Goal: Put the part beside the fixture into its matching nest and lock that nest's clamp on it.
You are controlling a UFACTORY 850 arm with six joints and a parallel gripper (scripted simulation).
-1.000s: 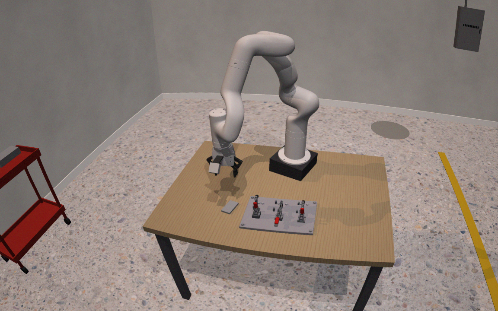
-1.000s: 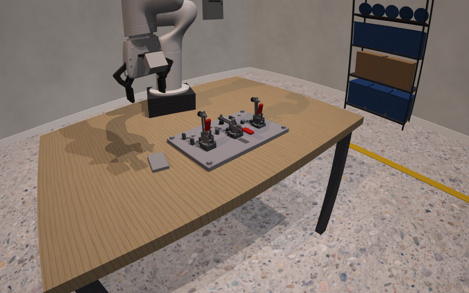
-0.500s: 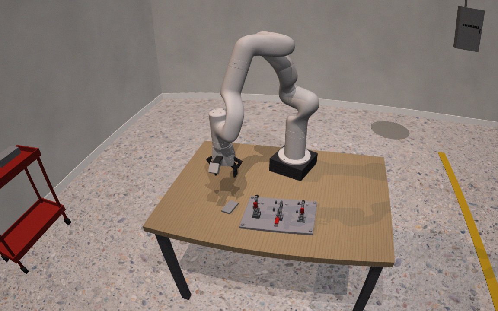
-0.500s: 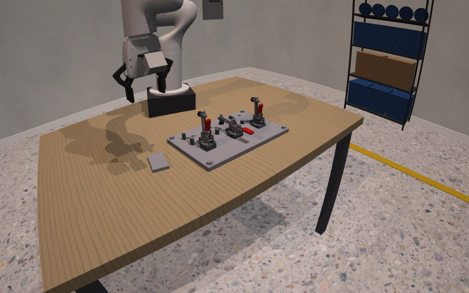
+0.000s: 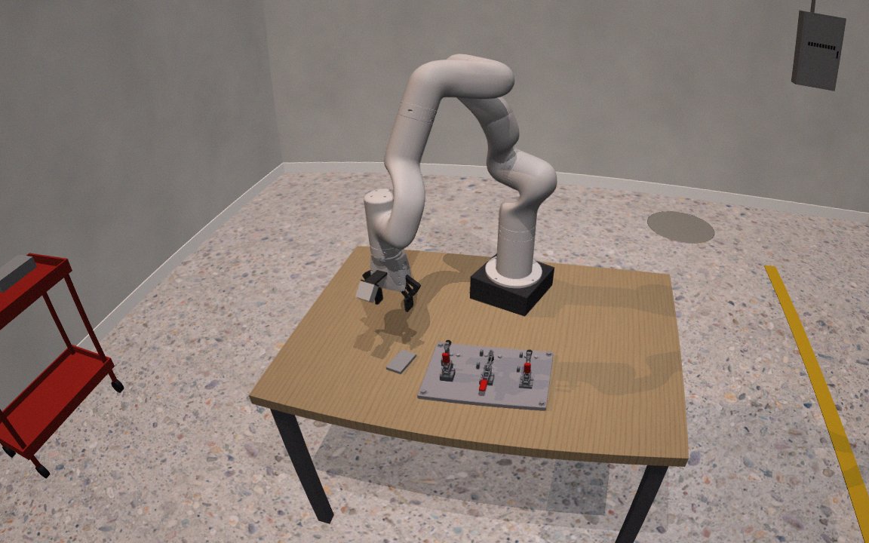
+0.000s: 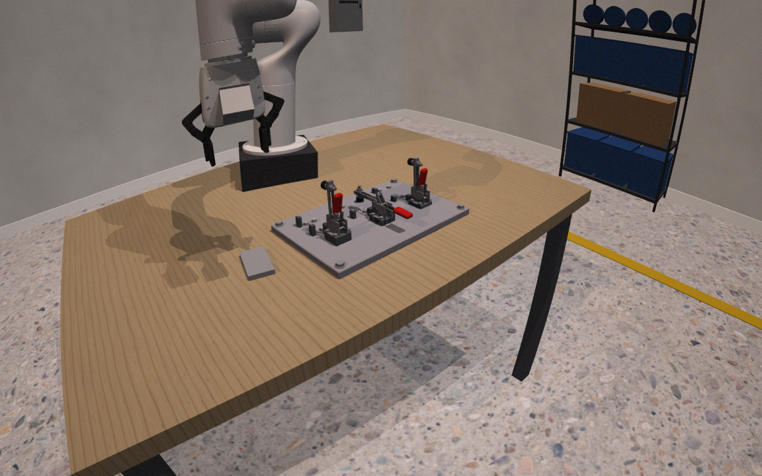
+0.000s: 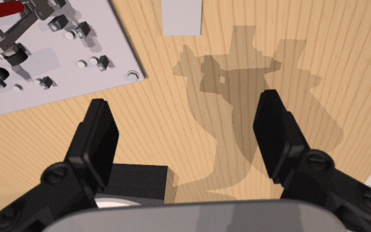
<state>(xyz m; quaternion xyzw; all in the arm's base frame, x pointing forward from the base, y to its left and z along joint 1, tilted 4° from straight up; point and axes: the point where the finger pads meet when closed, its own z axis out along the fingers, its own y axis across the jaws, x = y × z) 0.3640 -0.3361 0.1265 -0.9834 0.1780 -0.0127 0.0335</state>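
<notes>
The flat grey part is 21 cm below my hand. From my hand the other things lie so: grey fixture plate (6 cm ahead, 25 cm to the left, 21 cm below).
</notes>
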